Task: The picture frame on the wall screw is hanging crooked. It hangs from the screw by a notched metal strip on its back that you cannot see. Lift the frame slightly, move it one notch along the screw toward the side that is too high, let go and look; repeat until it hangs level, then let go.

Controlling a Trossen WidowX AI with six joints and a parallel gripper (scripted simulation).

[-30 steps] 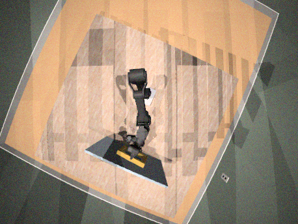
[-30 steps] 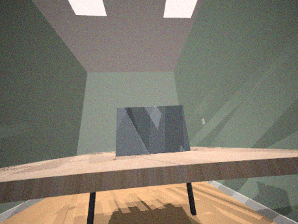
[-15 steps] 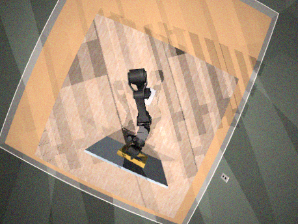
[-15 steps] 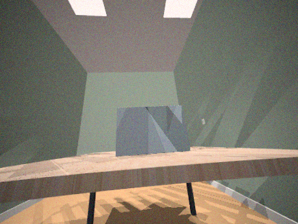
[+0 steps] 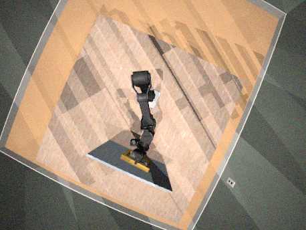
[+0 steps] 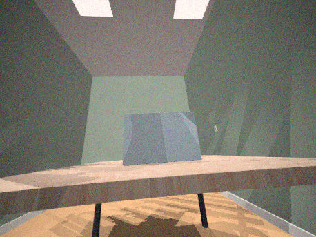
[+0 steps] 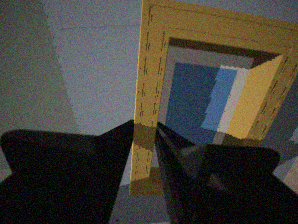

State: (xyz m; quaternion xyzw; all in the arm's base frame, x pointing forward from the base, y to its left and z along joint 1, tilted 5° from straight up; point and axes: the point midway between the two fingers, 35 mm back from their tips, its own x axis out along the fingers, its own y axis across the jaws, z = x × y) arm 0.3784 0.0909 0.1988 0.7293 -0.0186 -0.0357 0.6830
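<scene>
My gripper tip is now 10 mm short of the picture frame and 50 mm above it. The rest, counted from my gripper tip: grey wall panel (20 mm ahead, 10 mm to the right, 80 mm below).
</scene>
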